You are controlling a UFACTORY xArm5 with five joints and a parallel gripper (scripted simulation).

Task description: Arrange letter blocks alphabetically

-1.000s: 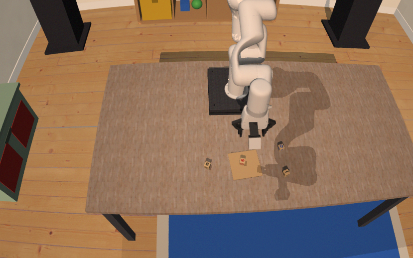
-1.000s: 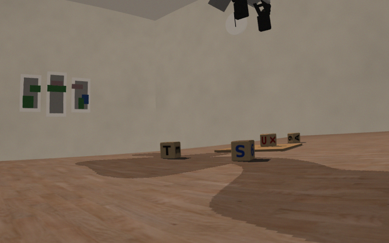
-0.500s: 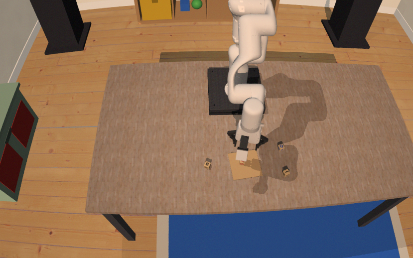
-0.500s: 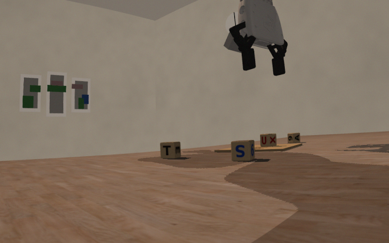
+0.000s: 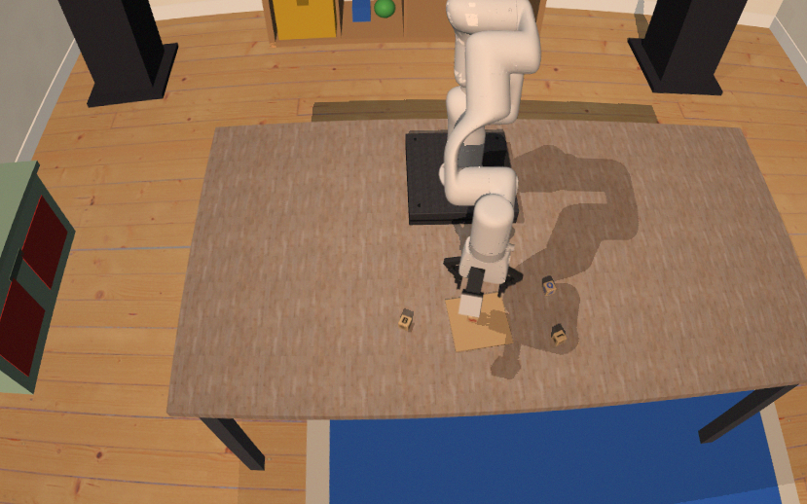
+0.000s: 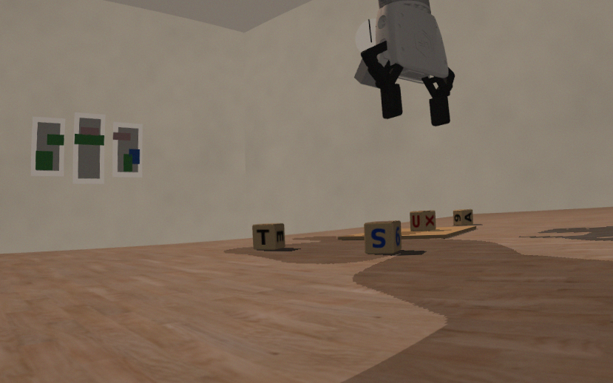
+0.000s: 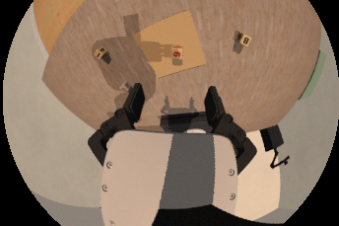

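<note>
My hand is 14 cm above the letter block. Also, from my hand: tan mat (16 cm below, 1 cm to the left, 1 cm ahead).
</note>
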